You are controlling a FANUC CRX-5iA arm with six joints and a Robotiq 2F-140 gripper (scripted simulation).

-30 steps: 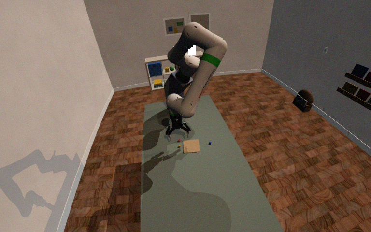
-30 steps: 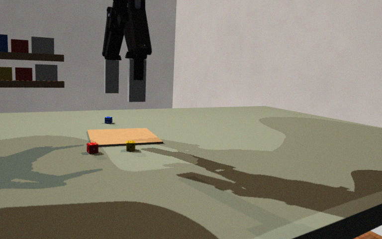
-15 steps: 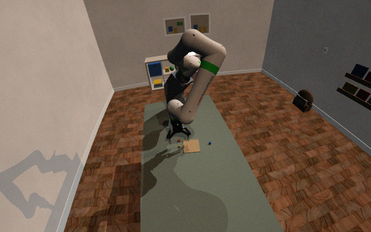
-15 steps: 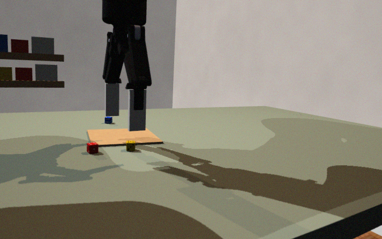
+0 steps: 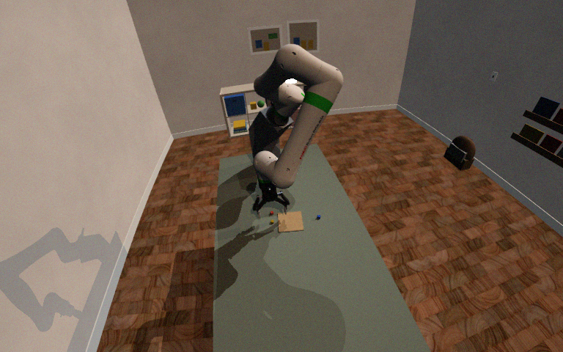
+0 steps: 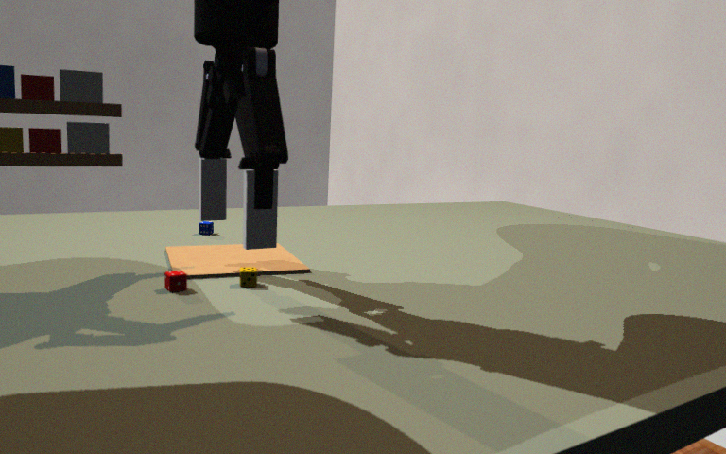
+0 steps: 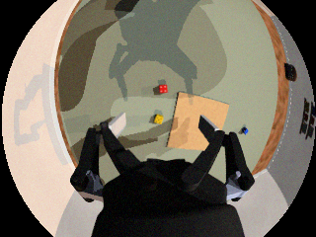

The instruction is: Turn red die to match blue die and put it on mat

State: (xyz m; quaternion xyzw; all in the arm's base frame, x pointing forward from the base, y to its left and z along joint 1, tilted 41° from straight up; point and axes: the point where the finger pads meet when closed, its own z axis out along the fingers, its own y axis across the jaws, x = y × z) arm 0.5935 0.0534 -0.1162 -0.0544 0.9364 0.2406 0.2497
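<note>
Now: hand 50 mm above the yellow die and 10 mm short of it. Also, from my hand: red die 50 mm below, 50 mm behind, 10 mm to the right; blue die 270 mm to the left, 50 mm below, 20 mm behind; tan mat 100 mm to the left, 60 mm below, 10 mm ahead.
</note>
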